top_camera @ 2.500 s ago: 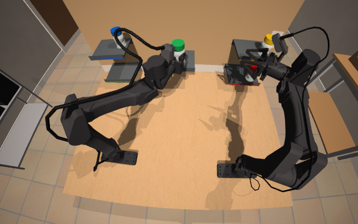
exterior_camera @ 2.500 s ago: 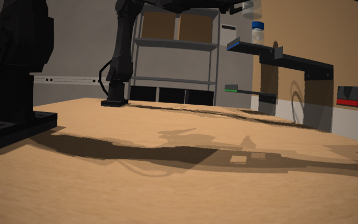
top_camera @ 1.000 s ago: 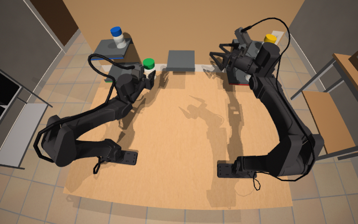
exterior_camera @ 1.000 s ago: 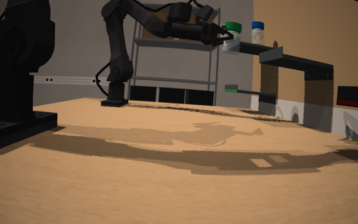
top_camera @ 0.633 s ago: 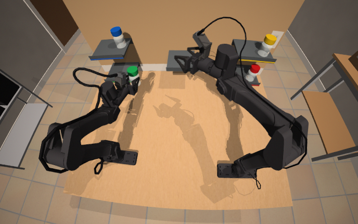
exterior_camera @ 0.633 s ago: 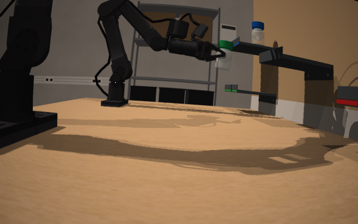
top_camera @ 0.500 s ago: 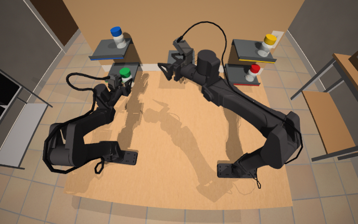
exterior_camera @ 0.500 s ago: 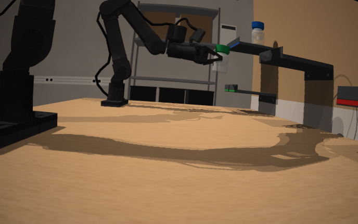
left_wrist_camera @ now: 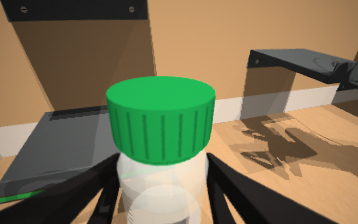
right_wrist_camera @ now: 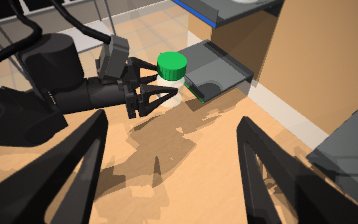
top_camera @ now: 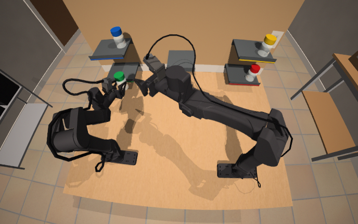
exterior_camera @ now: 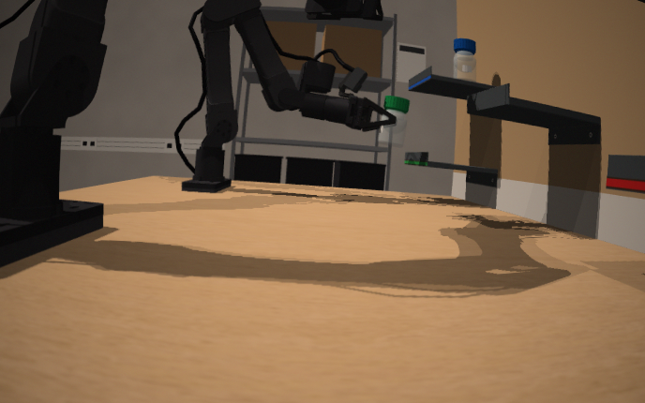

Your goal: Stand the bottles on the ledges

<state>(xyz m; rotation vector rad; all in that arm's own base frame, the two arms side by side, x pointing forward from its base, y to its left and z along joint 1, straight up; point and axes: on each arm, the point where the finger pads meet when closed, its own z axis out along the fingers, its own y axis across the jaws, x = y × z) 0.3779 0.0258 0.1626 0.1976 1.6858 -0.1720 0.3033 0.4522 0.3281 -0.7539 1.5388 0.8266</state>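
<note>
Now: left hand 170 mm short of the blue-capped bottle, 20 mm to the right of it and 160 mm below it. Also, from my left hand: green-capped bottle (10 mm below); yellow-capped bottle (180 mm ahead, 760 mm to the right, 160 mm above); red-capped bottle (180 mm ahead, 760 mm to the right, 30 mm below).
</note>
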